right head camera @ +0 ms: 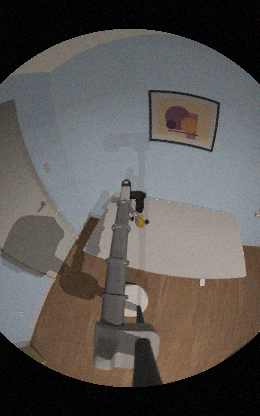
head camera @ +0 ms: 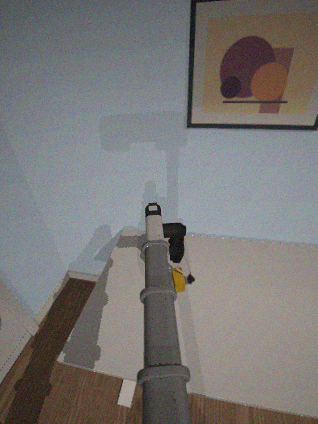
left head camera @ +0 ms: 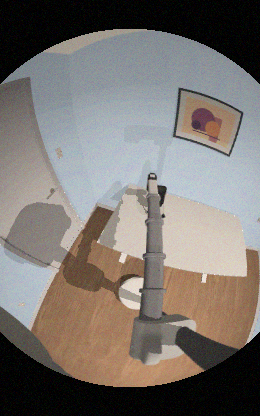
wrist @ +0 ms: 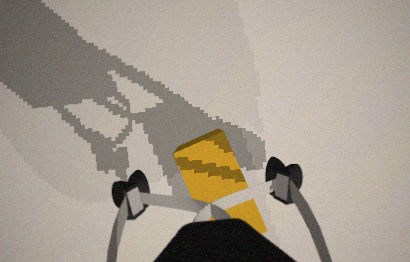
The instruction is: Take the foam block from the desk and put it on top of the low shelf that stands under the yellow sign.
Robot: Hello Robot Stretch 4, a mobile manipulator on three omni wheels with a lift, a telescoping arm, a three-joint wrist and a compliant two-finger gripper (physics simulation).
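Pixels of known places: gripper, fingertip midpoint: (right head camera: 139,221) (head camera: 176,280) (wrist: 207,179); robot's base, link origin: (right head camera: 130,299) (left head camera: 135,291).
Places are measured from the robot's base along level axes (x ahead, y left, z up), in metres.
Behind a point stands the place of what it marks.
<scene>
The yellow foam block (head camera: 178,282) @[x 0.649, y -0.091, z 0.753 m] (right head camera: 141,224) @[x 0.642, y -0.106, z 0.734 m] (wrist: 209,154) @[x 0.719, y -0.098, z 0.753 m] lies on the white desk (head camera: 250,310) @[x 0.525, y -0.381, z 0.693 m] (left head camera: 200,235) @[x 0.509, y -0.524, z 0.693 m] (right head camera: 200,240) @[x 0.477, y -0.635, z 0.693 m] (wrist: 340,75) @[x 0.740, y -0.255, z 0.693 m], near its left end. In the wrist view it is tilted, and its near part passes under the gripper's linkage. My gripper (right head camera: 139,220) @[x 0.691, y -0.087, z 0.710 m] (wrist: 207,179) @[x 0.691, y -0.087, z 0.710 m] is open over the block. One fingertip is left of the block and one right of it, with a gap on each side; neither touches it. In the head camera view the arm hides part of the gripper. The low shelf and the yellow sign do not show.
A framed picture (head camera: 254,65) @[x 1.003, y -0.420, z 1.543 m] (left head camera: 207,121) @[x 1.000, y -0.430, z 1.529 m] (right head camera: 183,120) @[x 0.997, y -0.439, z 1.516 m] hangs on the blue wall behind the desk. A door (left head camera: 17,165) @[x 0.589, y 1.022, z 1.340 m] (right head camera: 17,185) @[x 0.642, y 1.007, z 1.251 m] with a handle is at the left. A round white object (left head camera: 131,292) @[x 0.001, y 0.056, z 0.187 m] (right head camera: 137,299) @[x 0.012, y -0.087, z 0.187 m] is on the wooden floor beside the arm.
</scene>
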